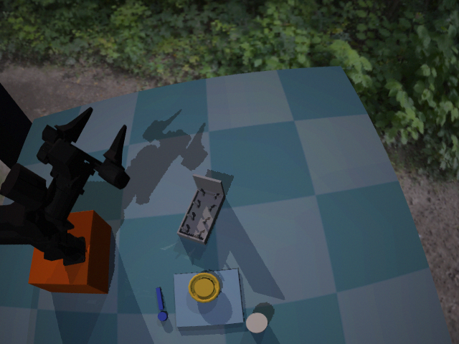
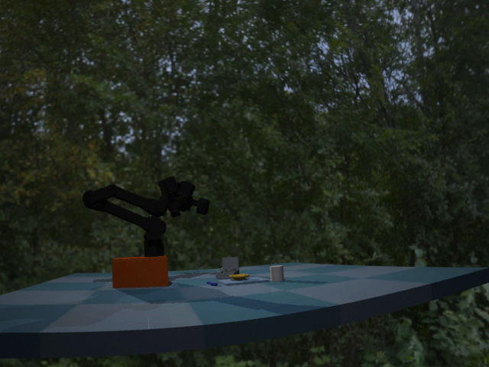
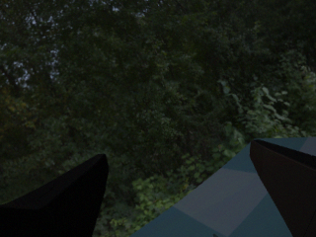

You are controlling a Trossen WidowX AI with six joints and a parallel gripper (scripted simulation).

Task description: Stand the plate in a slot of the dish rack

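Now: gripper tip 8 cm short of the yellow plate, 26 cm to the left of it and 32 cm above it. Round my gripper tip: blue spoon 4 cm behind, 28 cm to the right, 33 cm below; pale blue square mat 7 cm ahead, 28 cm to the right, 33 cm below; grey dish rack 11 cm ahead, 7 cm to the right, 31 cm below.
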